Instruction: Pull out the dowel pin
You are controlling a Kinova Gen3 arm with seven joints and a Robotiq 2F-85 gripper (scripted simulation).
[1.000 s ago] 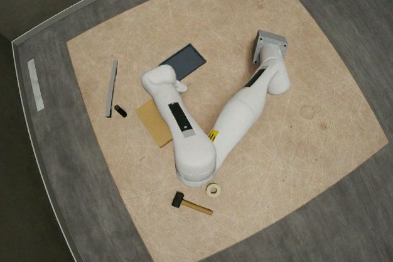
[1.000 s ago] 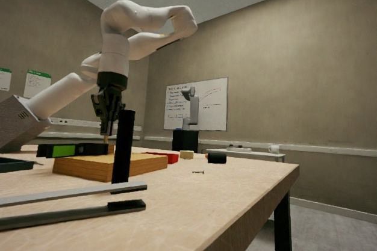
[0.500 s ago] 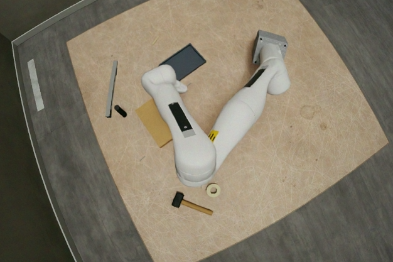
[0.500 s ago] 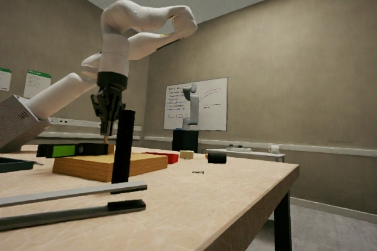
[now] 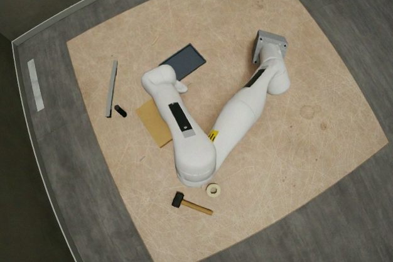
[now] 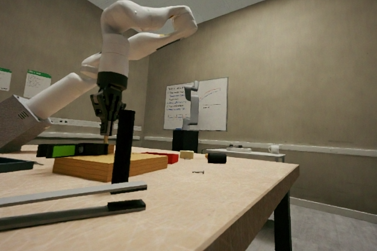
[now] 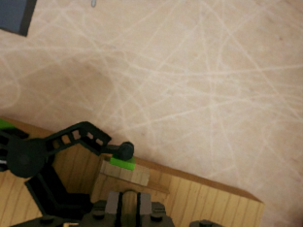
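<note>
Right now the dowel pin is 20 mm below my hand. Also, from my hand: wooden bench board: 70 mm below, 50 mm ahead, 20 mm to the left; then small wooden block: 50 mm below; then red block: 190 mm to the left, 90 mm below, 60 mm behind.
</note>
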